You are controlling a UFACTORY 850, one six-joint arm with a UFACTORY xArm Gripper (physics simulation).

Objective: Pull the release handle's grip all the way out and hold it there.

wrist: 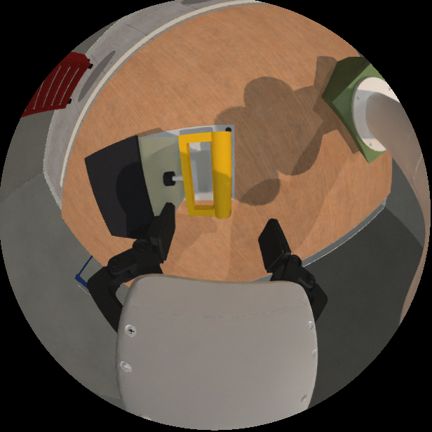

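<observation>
The release handle's yellow grip (222,175) is a rectangular frame with a thick round bar on its right side, near the middle of the view. A short rod with a black collar (169,178) joins it to a pale housing (159,165) with a black top (119,187). A grey base plate (233,150) shows under the grip. My gripper (221,222) is open and empty. Its two black fingers are spread below the grip in the view, apart from it, the left fingertip near the housing's lower edge.
The wooden table top (200,60) has a pale raised edge. The robot's green base block (345,105) stands at the upper right, with the arm beside it. A red slatted object (57,85) is at the upper left, and part of a blue frame (81,280) shows at the lower left.
</observation>
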